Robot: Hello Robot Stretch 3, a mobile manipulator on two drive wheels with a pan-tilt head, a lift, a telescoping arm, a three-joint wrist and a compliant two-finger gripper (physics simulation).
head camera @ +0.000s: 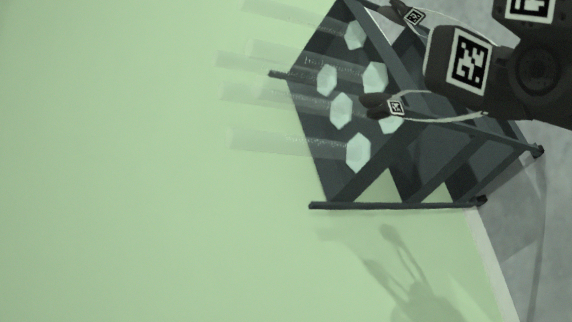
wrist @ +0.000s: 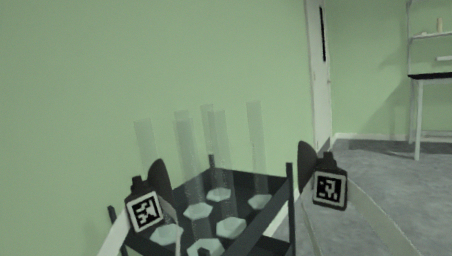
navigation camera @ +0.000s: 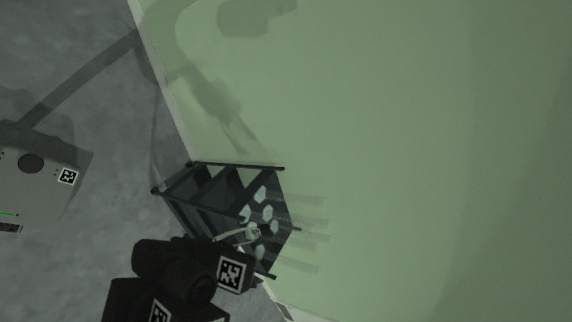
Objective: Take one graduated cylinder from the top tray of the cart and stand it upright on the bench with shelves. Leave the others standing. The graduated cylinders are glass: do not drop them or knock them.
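Frame: origin at the robot's base, x right, y ahead, z up, level; metres.
Seen in the pictures: gripper, fingertip midpoint: [head camera: 374, 55] [navigation camera: 264, 255]; robot's base at its link origin: [navigation camera: 31, 162].
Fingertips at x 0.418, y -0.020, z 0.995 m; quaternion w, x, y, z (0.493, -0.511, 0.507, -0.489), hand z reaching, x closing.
Offsets run from my fingertips to a thing's middle. "spot": to the spot under its first point.
Several clear graduated cylinders with pale hexagonal bases, one of them at the tray's side {spot: dx +0.359, dy +0.201, dz -0.312 m} [head camera: 358, 152] [navigation camera: 260, 194], stand upright on the top tray {spot: dx +0.445, dy +0.269, dz -0.283 m} [head camera: 322, 167] [navigation camera: 276, 186] [wrist: 265, 180] of the dark cart. My gripper [head camera: 384, 57] [navigation camera: 261, 256] [wrist: 232, 168] is open, its fingers wide apart, and holds no cylinder. It is at the cart's top tray; one fingertip overlaps the cylinder bases in the head view. In the wrist view several tubes rise between the two fingers, but their exact distance cannot be told. The bench with shelves [wrist: 434, 76] is partly visible at the right of the wrist view.
The cart's corner posts {spot: dx +0.350, dy +0.330, dz -0.486 m} [head camera: 395, 205] [wrist: 291, 210] rise above its tray. A green wall [head camera: 125, 175] [navigation camera: 375, 125] [wrist: 100, 60] stands behind the cart. A white door frame [wrist: 318, 100] is between cart and bench. My base [navigation camera: 45, 192] is at the left of the navigation view.
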